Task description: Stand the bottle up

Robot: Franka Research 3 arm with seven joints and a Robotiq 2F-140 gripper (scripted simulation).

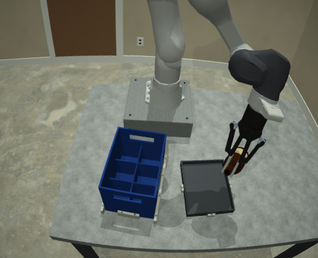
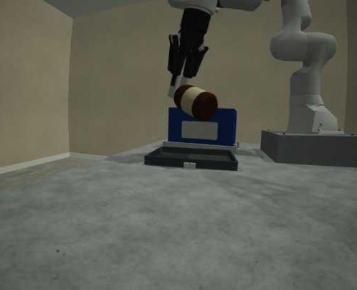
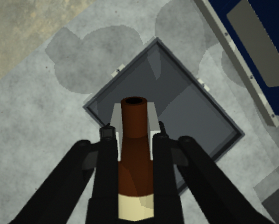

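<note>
Right now my hand is 40 mm above the brown bottle, 30 mm to the right of it and 30 mm past it. Also, from my hand: blue crate: 300 mm to the right, 140 mm below, 110 mm behind; dark grey tray: 210 mm below, 50 mm behind, 30 mm to the right.
</note>
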